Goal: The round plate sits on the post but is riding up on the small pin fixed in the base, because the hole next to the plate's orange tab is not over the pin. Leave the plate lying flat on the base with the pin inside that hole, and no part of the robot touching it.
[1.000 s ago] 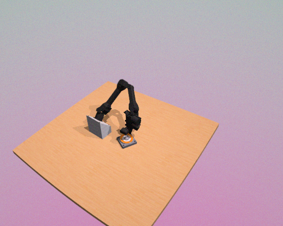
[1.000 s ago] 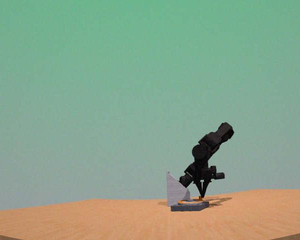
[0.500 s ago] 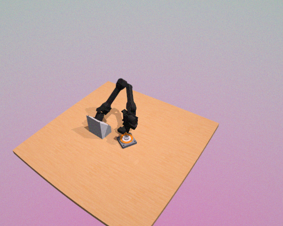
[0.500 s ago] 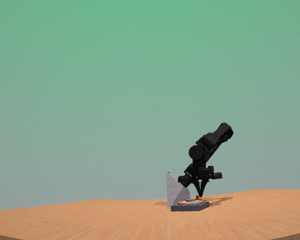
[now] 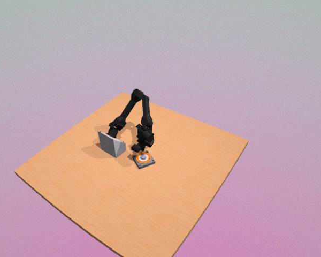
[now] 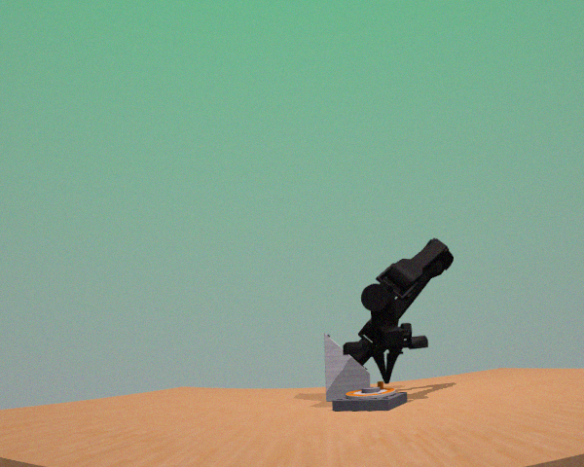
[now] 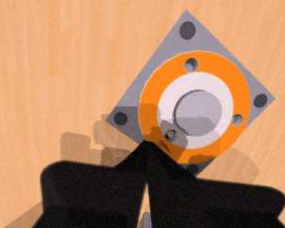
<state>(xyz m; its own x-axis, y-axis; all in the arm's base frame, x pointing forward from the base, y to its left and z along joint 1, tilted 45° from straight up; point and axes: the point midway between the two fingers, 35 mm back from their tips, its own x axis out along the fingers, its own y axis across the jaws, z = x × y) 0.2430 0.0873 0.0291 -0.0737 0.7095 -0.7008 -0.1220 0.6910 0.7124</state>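
Now: gripper tip 40 mm short of the grey base, 40 mm to the left of it and 20 mm above it.
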